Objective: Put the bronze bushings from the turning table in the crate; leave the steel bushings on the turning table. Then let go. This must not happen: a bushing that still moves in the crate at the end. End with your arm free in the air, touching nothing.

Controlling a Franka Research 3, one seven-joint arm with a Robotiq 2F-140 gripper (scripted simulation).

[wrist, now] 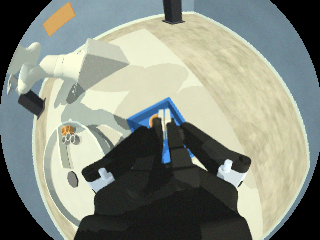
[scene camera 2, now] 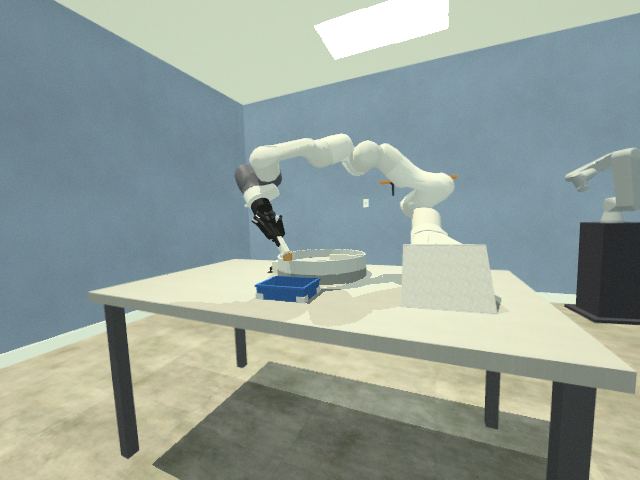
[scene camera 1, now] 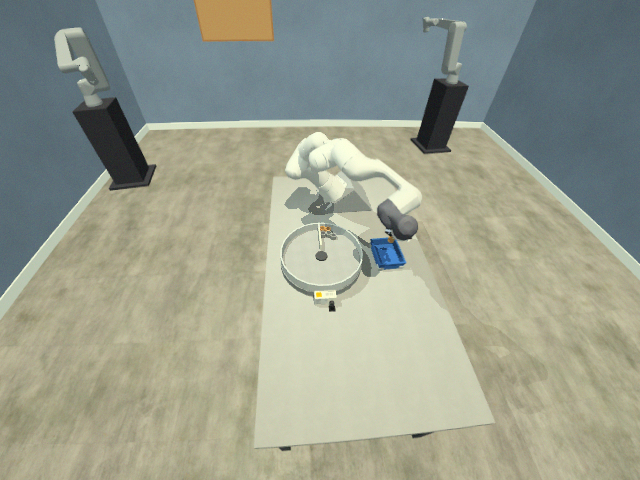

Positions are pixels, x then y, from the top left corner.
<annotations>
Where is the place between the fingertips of my gripper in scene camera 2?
At 285,253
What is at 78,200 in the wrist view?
A turning table.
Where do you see a turning table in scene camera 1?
At 338,259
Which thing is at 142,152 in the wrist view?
My gripper.
</annotations>
